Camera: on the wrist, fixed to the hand. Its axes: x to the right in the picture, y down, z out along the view.
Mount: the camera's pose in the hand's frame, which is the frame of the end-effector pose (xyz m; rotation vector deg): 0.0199 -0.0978 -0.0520 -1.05 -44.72 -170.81
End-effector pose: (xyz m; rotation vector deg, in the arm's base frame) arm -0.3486 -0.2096 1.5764 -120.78 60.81 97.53
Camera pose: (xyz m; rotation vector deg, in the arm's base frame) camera -0.2441 -0.1783 1.5487 -29.31 -93.31 11.70
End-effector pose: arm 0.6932 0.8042 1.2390 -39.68 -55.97 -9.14
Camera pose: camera 0.6999 0.7003 1.2817 -66.97 87.53 117.20
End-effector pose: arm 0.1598 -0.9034 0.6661 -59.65 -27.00 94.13
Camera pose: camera 0.2577 -0.8623 0.7034 45.94 -74.76 -51.35
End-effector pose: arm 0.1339 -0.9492 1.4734 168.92 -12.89 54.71
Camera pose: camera 0.1341 -0.8510 1.5284 26.98 139.30 -38.01
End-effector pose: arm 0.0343 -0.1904 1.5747 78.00 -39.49 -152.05
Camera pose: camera 0.0760 -0.1266 1.4919 -1.34 -49.71 21.25
